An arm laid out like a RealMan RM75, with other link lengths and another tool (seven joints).
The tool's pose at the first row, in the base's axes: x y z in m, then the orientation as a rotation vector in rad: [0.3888, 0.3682, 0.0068, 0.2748, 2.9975, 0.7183]
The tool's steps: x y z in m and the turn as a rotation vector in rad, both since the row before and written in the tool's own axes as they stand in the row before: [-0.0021, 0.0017, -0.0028, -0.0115, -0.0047, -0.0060]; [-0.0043, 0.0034, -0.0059, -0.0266, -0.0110, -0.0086]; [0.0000, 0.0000, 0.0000, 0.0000, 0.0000, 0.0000]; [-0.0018, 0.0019, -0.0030, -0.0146, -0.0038, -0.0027]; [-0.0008, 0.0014, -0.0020, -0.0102, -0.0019, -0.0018]
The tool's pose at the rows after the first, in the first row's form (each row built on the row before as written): [0.3909, 0.3681, 0.0101, 0.2665, 2.9875, 0.7331]; [0.3951, 0.3676, 0.0170, 0.2554, 2.9643, 0.7674]; [0.3951, 0.3676, 0.0170, 0.2554, 2.9643, 0.7674]; [0.3968, 0.3675, 0.0206, 0.2516, 2.9537, 0.7870]; [0.3976, 0.3676, 0.0231, 0.2489, 2.9469, 0.8009]
